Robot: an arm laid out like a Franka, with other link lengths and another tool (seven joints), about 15 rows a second.
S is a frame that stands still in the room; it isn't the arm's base.
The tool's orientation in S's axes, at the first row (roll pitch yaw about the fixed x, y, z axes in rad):
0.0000, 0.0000, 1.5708
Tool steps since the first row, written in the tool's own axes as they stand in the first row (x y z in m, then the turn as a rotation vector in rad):
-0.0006, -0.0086, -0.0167, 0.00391, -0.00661, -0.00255
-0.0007, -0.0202, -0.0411, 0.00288, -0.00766, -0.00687
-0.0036, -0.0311, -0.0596, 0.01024, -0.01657, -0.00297
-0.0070, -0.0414, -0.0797, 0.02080, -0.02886, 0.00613
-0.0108, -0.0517, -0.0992, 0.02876, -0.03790, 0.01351
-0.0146, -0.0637, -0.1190, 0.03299, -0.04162, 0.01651
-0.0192, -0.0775, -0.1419, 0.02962, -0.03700, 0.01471
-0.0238, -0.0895, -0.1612, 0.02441, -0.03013, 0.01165
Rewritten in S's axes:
0.0086, -0.0006, -0.0167, 0.00661, 0.00391, -0.00255
0.0202, -0.0007, -0.0411, 0.00766, 0.00288, -0.00687
0.0311, -0.0036, -0.0596, 0.01657, 0.01024, -0.00297
0.0414, -0.0070, -0.0797, 0.02886, 0.02080, 0.00613
0.0517, -0.0108, -0.0992, 0.03790, 0.02876, 0.01351
0.0637, -0.0146, -0.1190, 0.04162, 0.03299, 0.01651
0.0775, -0.0192, -0.1419, 0.03700, 0.02962, 0.01471
0.0895, -0.0238, -0.1612, 0.03013, 0.02441, 0.01165

